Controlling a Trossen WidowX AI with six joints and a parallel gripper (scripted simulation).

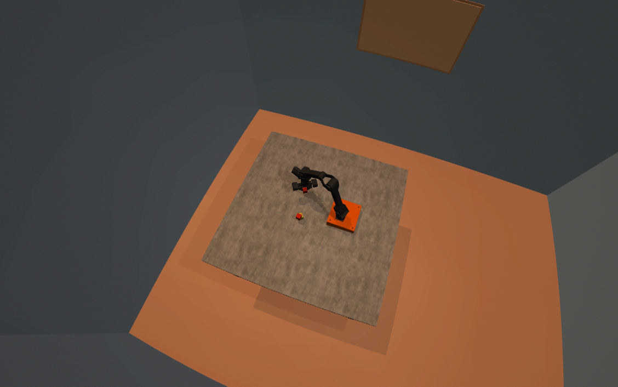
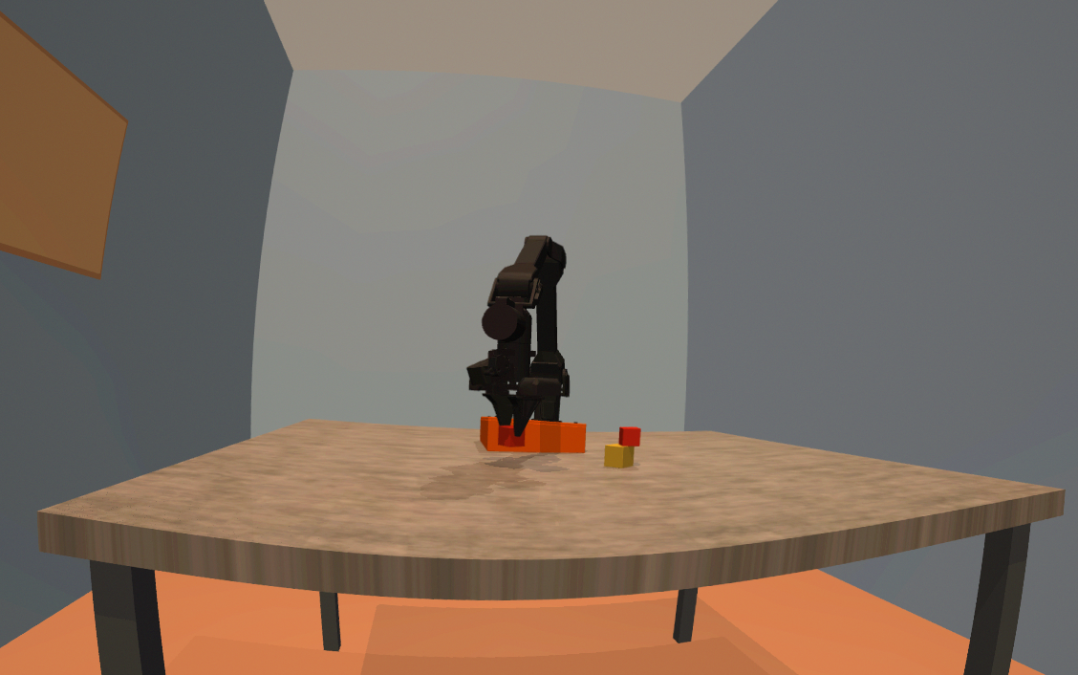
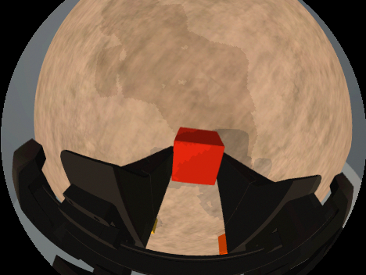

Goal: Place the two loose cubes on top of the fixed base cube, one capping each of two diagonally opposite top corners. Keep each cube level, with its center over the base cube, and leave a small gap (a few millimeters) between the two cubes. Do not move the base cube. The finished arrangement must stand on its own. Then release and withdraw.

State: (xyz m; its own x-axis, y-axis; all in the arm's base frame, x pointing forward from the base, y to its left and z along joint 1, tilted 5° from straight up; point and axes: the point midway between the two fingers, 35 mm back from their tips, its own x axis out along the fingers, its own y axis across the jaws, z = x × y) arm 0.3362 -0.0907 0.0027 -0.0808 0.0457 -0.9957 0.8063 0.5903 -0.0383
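My gripper tip is 200 mm to the right of the yellow cube, 50 mm past it and 40 mm above it.
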